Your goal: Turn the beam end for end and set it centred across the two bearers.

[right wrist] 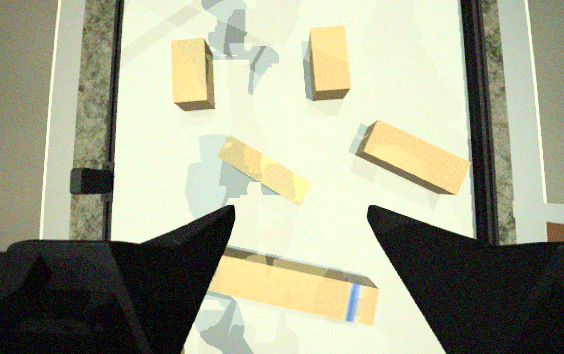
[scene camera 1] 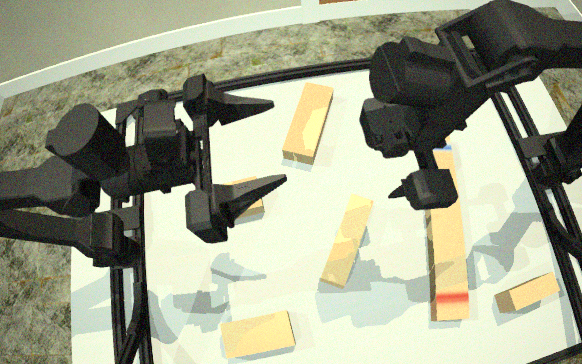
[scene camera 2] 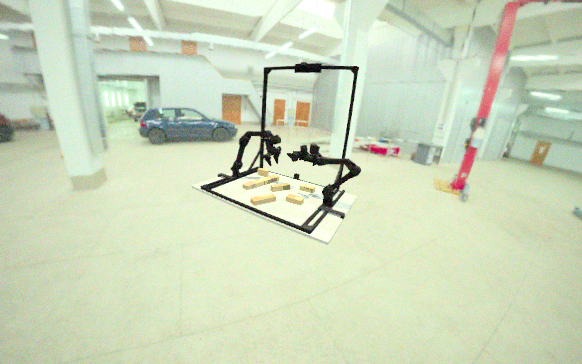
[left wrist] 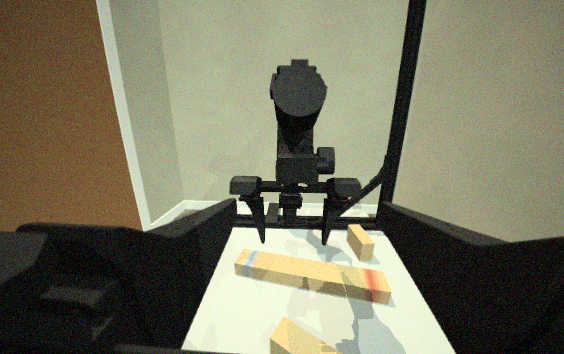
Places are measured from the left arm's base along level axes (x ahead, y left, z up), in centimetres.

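Pixels of known places: left gripper, fingertip midpoint: point(scene camera 1: 280, 138) point(scene camera 2: 289, 152) point(left wrist: 307, 206); right gripper, fingertip midpoint: point(right wrist: 300, 211) point(scene camera 1: 382, 167) point(scene camera 2: 274, 164) point(left wrist: 293, 244); left arm's base at its link origin: point(scene camera 1: 125, 252) point(scene camera 2: 327, 204); right arm's base at its link origin: point(scene camera 1: 545, 175) point(scene camera 2: 235, 175) point(left wrist: 289, 219).
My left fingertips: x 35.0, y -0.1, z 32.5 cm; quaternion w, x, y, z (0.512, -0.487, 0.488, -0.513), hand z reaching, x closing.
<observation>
Ahead of a thing's pixels: the offset from my left fingertips to its top centre.
The long wooden beam @(dx +28.4, dy -4.4, dz -30.6 cm) point(scene camera 1: 449, 250) point(scene camera 2: 254, 184) point(left wrist: 310, 270) point(right wrist: 290, 287) lies flat on the table, a red band near one end and a blue band near the other. Two short blocks of like size, seemingly the bearers, lie apart: one @(dx -9.9, dy -18.7, dz -30.6 cm) point(scene camera 1: 258, 334) point(right wrist: 192, 74) at the bottom in scene camera 1, the other @(dx -11.7, dy +7.4, dz -30.6 cm) point(scene camera 1: 255, 209) point(right wrist: 330, 62) partly hidden there by a left finger. My left gripper point(scene camera 1: 280, 140) point(scene camera 2: 290, 156) is open, held above the table, away from the beam. My right gripper point(scene camera 2: 273, 162) point(left wrist: 293, 244) point(right wrist: 300, 211) is open, pointing down above the beam's neighbourhood, touching nothing.
Other wooden blocks lie around: a thick one @(dx +6.6, dy +22.3, dz -30.6 cm) point(scene camera 1: 307, 123) point(right wrist: 412, 160), a slanted narrow one @(dx +8.8, dy -4.5, dz -30.0 cm) point(scene camera 1: 346, 241) point(right wrist: 265, 170) between beam and short blocks, and a small one @(dx +41.0, dy -22.5, dz -28.1 cm) point(scene camera 1: 535, 291) point(left wrist: 360, 242) beyond the beam. A black frame point(scene camera 2: 250, 211) edges the table.
</observation>
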